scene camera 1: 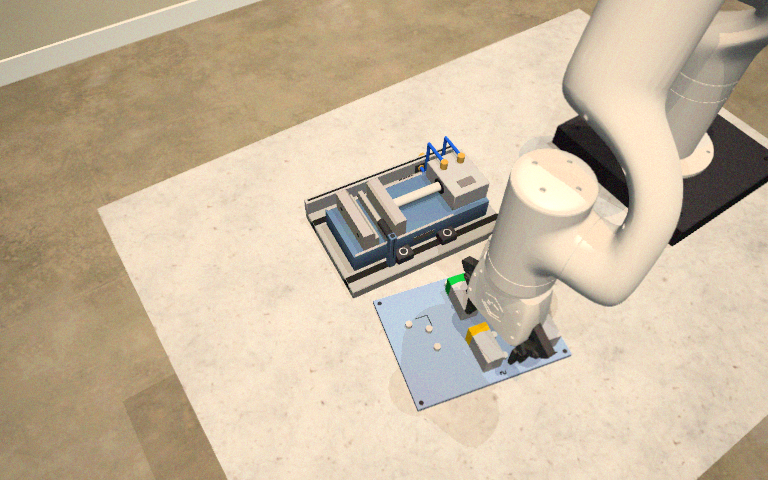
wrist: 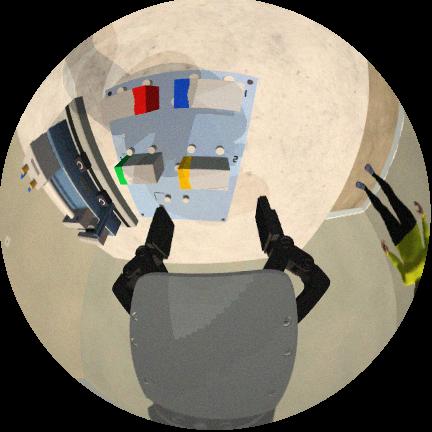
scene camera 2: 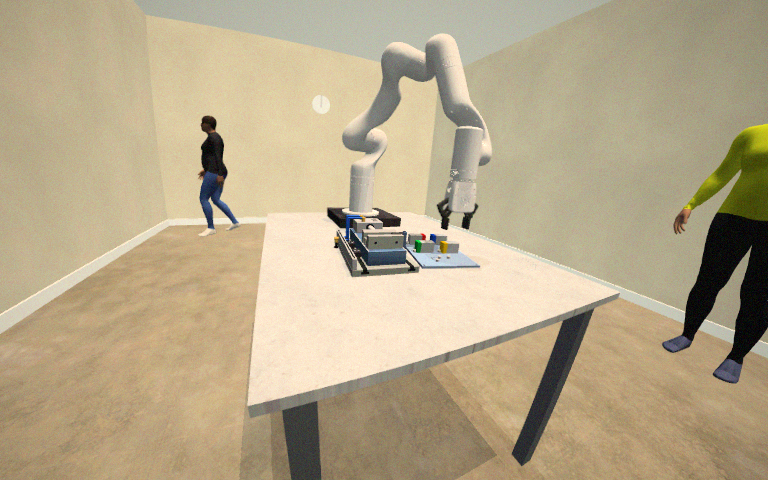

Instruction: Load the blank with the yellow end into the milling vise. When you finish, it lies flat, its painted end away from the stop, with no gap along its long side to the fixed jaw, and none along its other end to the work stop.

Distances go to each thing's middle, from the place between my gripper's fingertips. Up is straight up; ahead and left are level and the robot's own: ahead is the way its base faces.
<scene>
My gripper is now 7 cm above the blank with the yellow end [scene camera 1: 479, 338] and 1 cm to the left of it. Round my hand: red-ended blank [wrist: 141, 99] (10 cm to the right, 10 cm behind, 7 cm below); then light blue plate [scene camera 1: 435, 377] (9 cm below, 6 cm to the right); then green-ended blank [scene camera 1: 456, 286] (10 cm to the right, 7 cm below, 1 cm behind).
</scene>
